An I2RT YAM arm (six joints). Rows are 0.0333 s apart.
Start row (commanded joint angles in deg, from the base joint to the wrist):
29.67 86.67 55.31 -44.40 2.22 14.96
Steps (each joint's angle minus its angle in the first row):
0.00 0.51 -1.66 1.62 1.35 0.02
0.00 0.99 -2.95 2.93 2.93 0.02
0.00 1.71 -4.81 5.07 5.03 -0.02
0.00 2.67 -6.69 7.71 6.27 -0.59
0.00 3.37 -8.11 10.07 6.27 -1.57
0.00 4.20 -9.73 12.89 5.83 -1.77
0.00 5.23 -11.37 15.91 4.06 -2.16
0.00 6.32 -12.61 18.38 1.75 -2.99
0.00 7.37 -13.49 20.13 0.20 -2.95
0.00 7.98 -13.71 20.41 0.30 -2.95
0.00 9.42 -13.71 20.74 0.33 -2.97
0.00 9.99 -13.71 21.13 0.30 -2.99
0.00 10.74 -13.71 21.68 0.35 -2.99
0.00 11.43 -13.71 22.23 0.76 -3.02
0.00 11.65 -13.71 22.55 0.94 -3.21
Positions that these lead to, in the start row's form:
29.67 87.18 53.65 -42.78 3.57 14.98
29.67 87.66 52.36 -41.47 5.15 14.98
29.67 88.38 50.50 -39.33 7.25 14.94
29.67 89.34 48.62 -36.69 8.49 14.37
29.67 90.04 47.20 -34.33 8.49 13.39
29.67 90.87 45.58 -31.51 8.05 13.19
29.67 91.90 43.94 -28.49 6.28 12.80
29.67 92.99 42.70 -26.02 3.97 11.97
29.67 94.04 41.82 -24.27 2.42 12.01
29.67 94.65 41.60 -23.99 2.52 12.01
29.67 96.09 41.60 -23.66 2.55 11.99
29.67 96.66 41.60 -23.27 2.52 11.97
29.67 97.41 41.60 -22.72 2.57 11.97
29.67 98.10 41.60 -22.17 2.98 11.94
29.67 98.32 41.60 -21.85 3.16 11.75

